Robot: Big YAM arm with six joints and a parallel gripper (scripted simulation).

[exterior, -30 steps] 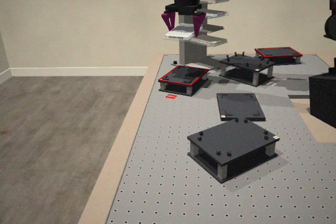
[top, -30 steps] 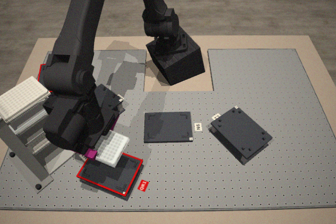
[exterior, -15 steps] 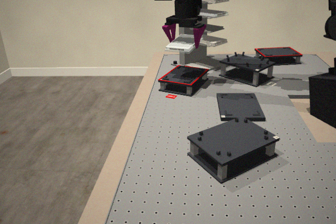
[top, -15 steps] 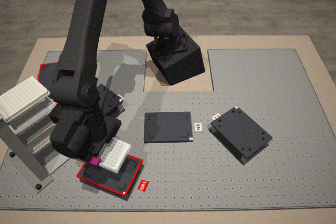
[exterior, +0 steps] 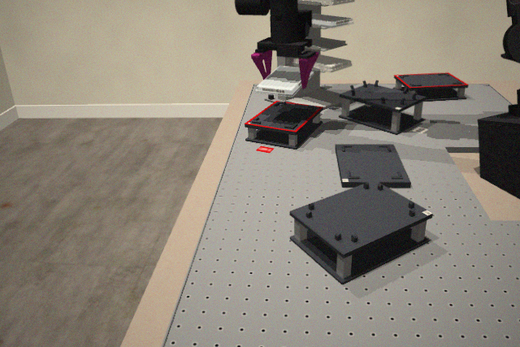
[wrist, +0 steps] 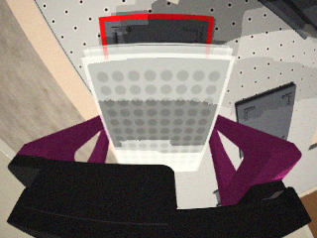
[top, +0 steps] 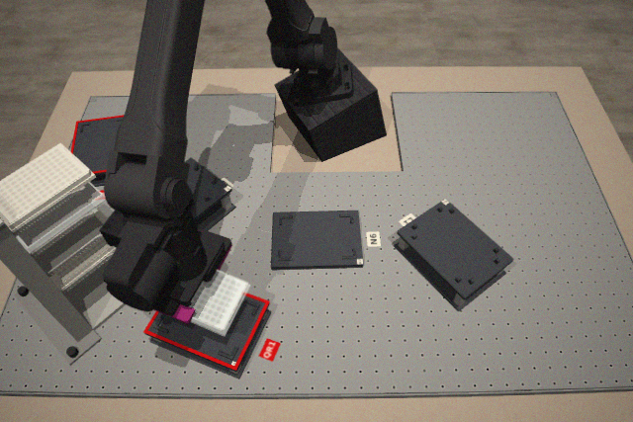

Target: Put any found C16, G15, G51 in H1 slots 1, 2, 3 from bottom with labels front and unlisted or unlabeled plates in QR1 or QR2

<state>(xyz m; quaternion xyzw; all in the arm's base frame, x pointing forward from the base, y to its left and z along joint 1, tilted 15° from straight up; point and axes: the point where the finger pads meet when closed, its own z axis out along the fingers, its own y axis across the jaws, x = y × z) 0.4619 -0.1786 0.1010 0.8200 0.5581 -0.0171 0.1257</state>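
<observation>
Right now my hand is 8 cm above the quarantine nest QR1. The rest, counted from my hand: plate labelled G51: 21 cm to the right, 10 cm above, 9 cm behind; then plate hotel H1: 26 cm to the right, 4 cm above, 3 cm behind; then regrip nest: 23 cm behind, 8 cm to the right, 6 cm below.
</observation>
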